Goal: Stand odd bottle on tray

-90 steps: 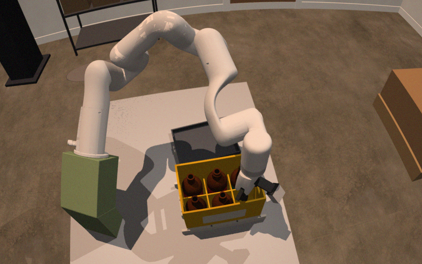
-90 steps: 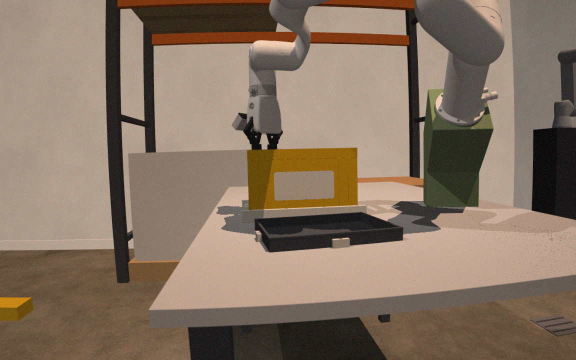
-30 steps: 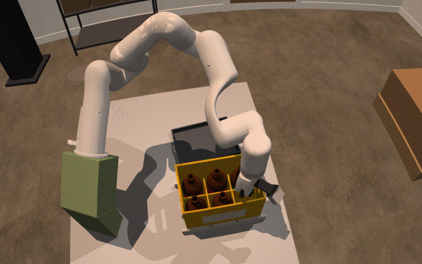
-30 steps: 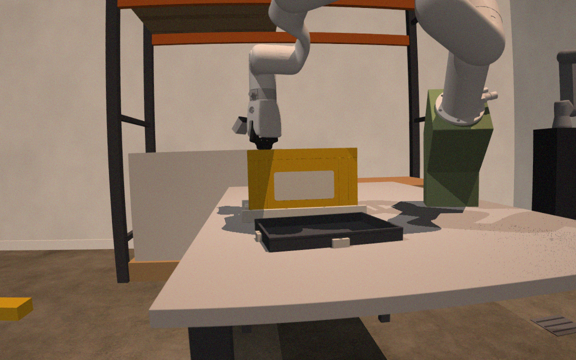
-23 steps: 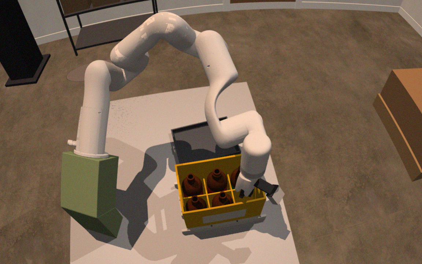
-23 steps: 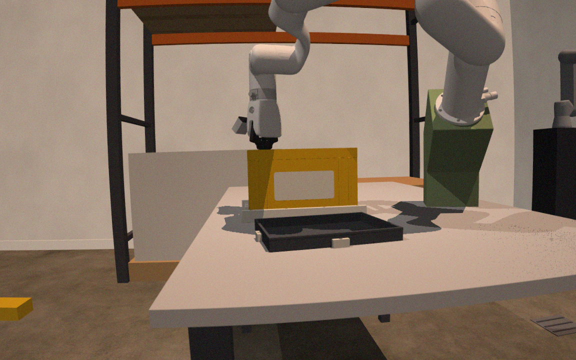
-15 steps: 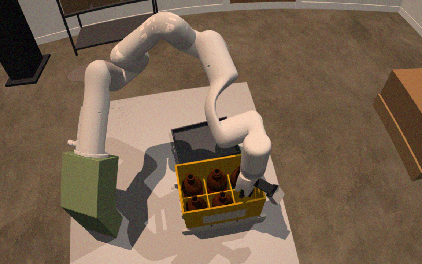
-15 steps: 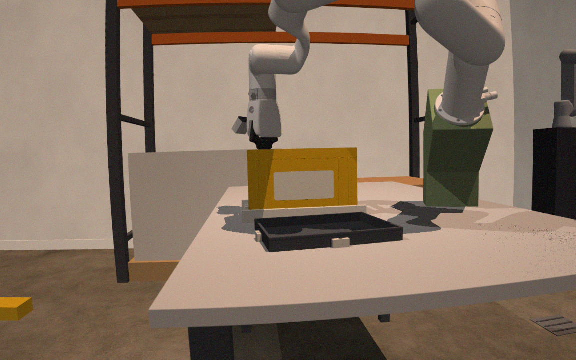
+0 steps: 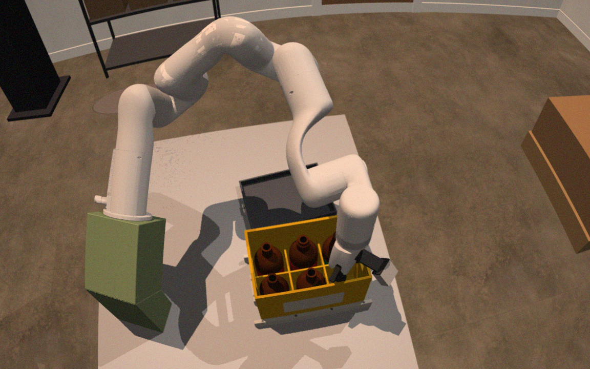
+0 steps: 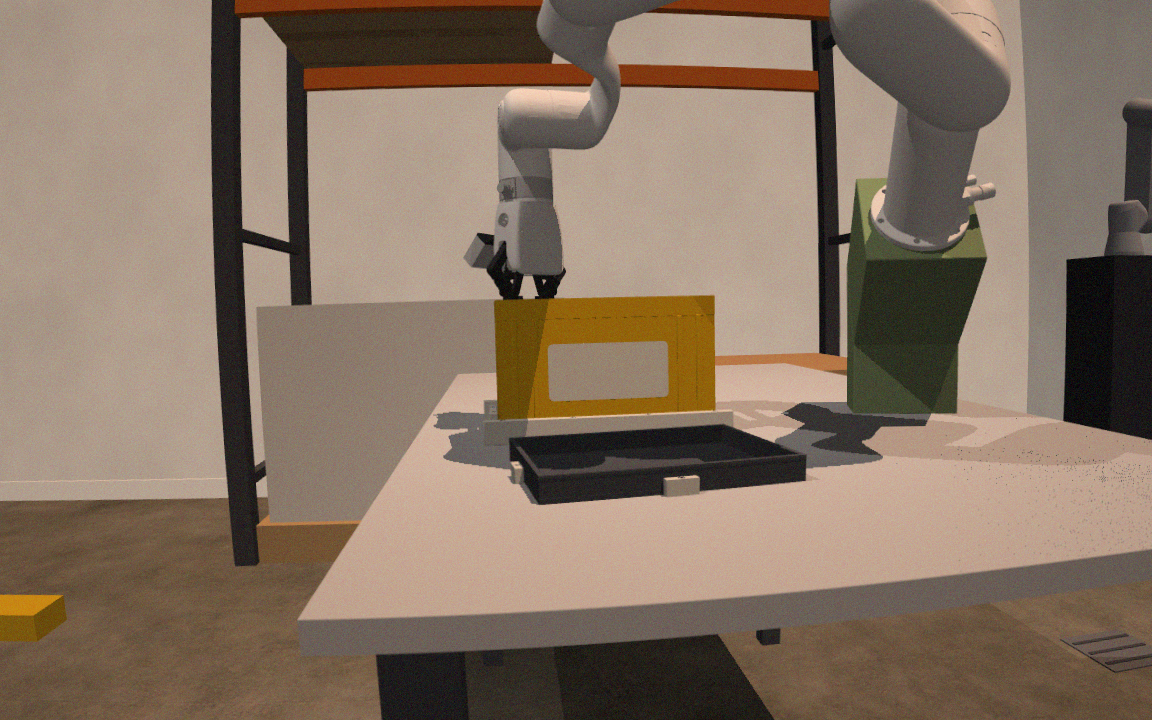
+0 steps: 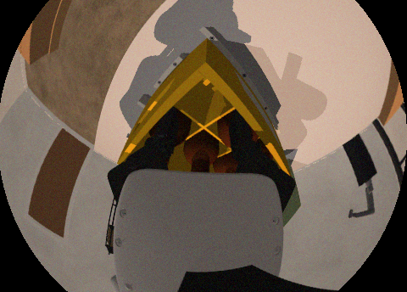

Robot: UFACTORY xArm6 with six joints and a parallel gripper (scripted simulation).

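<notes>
Now: hand 9 cm past the yellow crate, 3 cm to the right of it and 7 cm above it. Also, from my hand: glass bottle (10 cm behind, 8 cm to the left, 7 cm below); then dark tray (15 cm behind, 30 cm to the left, 15 cm below).
</notes>
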